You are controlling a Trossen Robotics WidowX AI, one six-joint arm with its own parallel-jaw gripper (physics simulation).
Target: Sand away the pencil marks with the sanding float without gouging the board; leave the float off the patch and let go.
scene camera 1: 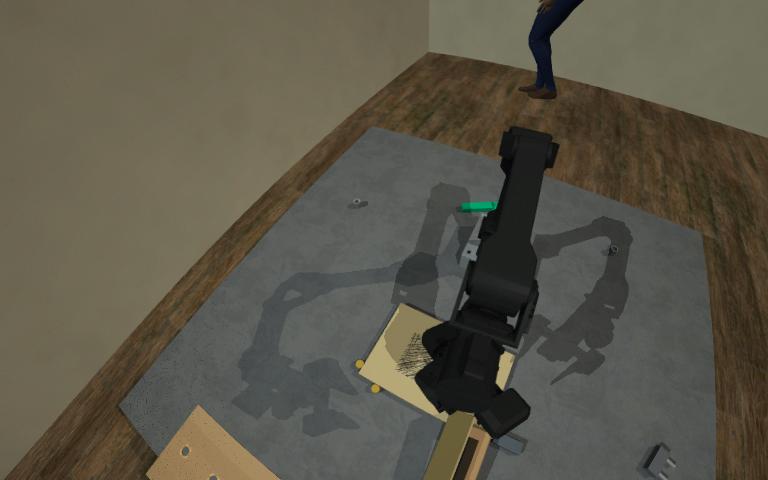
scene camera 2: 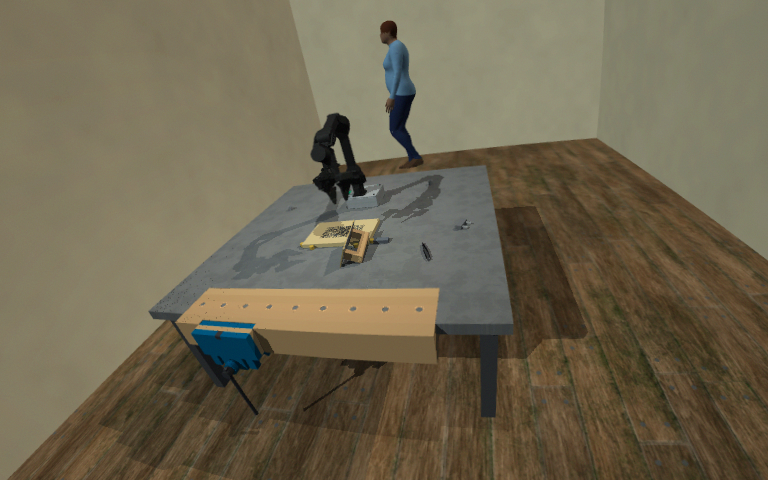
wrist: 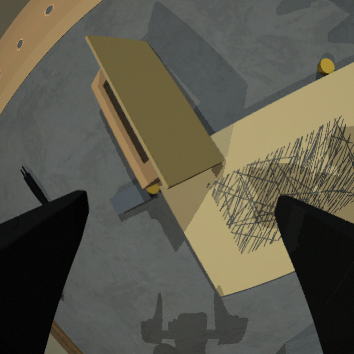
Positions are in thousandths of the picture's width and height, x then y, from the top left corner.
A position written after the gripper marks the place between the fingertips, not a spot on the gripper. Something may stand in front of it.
gripper: scene camera 1 604,834; scene camera 2 443,422; wrist 521,575
